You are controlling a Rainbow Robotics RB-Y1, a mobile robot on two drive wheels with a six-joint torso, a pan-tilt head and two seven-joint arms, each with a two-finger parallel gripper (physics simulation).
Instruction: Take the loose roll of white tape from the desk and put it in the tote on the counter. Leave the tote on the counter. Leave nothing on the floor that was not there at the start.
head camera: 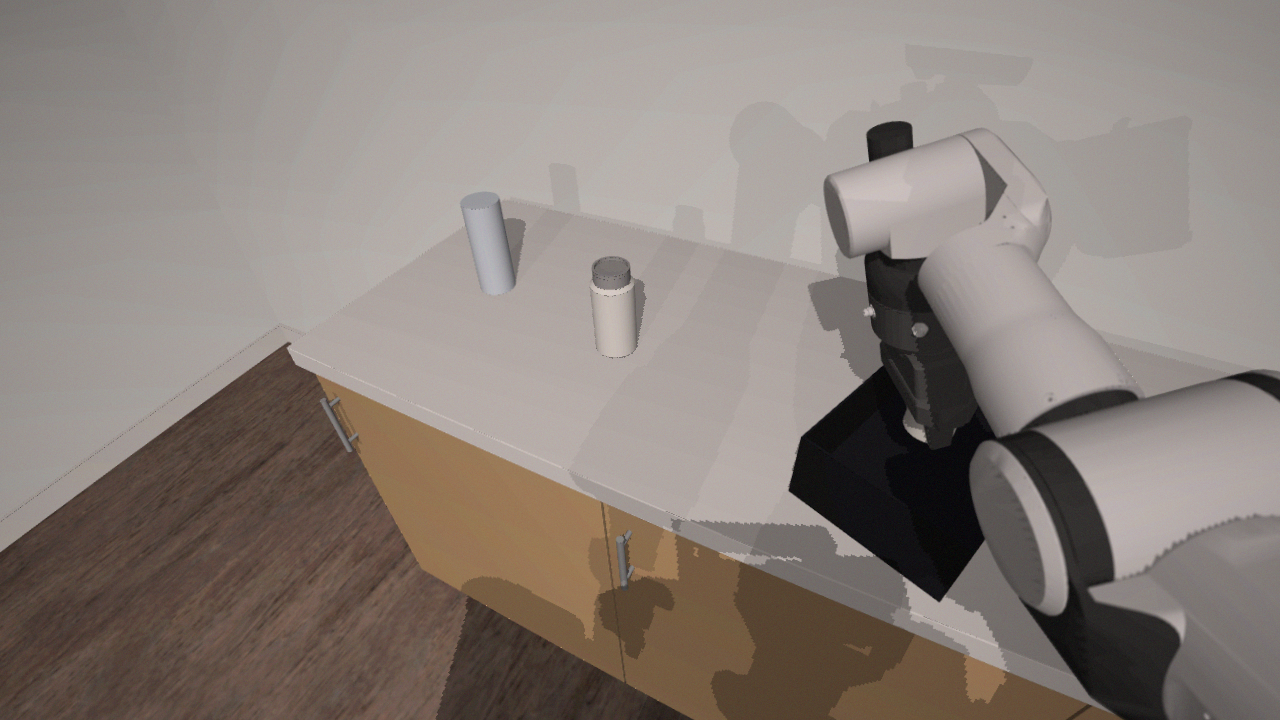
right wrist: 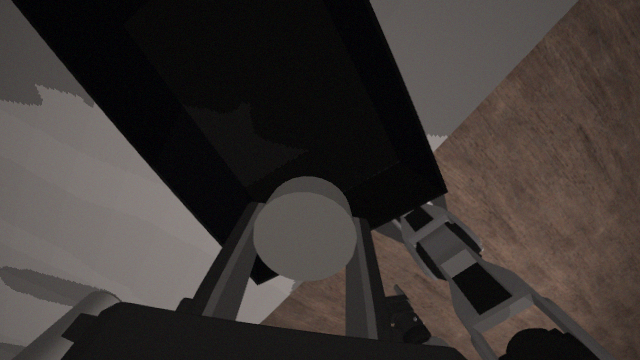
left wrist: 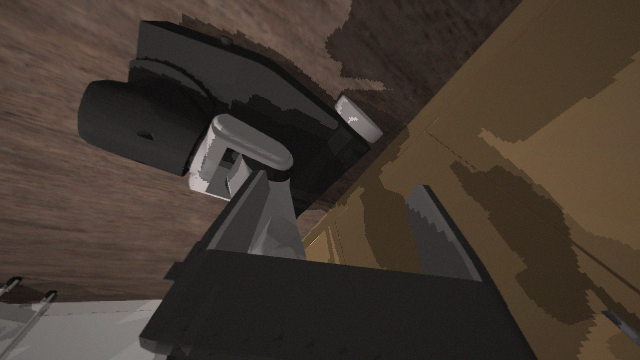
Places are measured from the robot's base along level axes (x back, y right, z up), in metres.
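Pixels of known places: left gripper, fingertip midpoint: (right wrist: 383, 287) (left wrist: 337, 186); right gripper, fingertip midpoint: (head camera: 927, 424) (right wrist: 307, 220).
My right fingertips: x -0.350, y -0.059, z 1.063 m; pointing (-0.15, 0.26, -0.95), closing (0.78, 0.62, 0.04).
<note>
Ahead of a thing's pixels: the offset from my right fingertips to its top centre. Level surfaces: height alone.
My right gripper (head camera: 935, 434) (right wrist: 307, 220) is shut on the roll of white tape {dz +0.022, dx -0.001, dy +0.001 m} (head camera: 913, 427) (right wrist: 305, 237), whose pale round face shows between the fingers in the right wrist view. It points down over the back part of the black tote {dz -0.052, dx -0.085, dy +0.017 m} (head camera: 827, 488) (right wrist: 382, 85), which stands on the counter {dz -0.152 m} (head camera: 537, 376) (right wrist: 95, 160). The tape overlaps one end of the tote in the right wrist view; its exact height there is hard to tell. My right arm hides part of the tote in the head view. My left gripper (left wrist: 337, 186) is open and empty, low beside the cabinet doors.
A pale blue cylinder {dz +0.018, dx -0.081, dy -0.749 m} (head camera: 489, 246) and a white jar with a grey lid {dz -0.004, dx -0.063, dy -0.458 m} (head camera: 614, 317) stand on the counter, left of the tote. Wooden cabinet doors (head camera: 483, 492) (left wrist: 575, 150) with handles are below. My dark base (left wrist: 280, 100) is close to them. A wall stands behind the counter.
</note>
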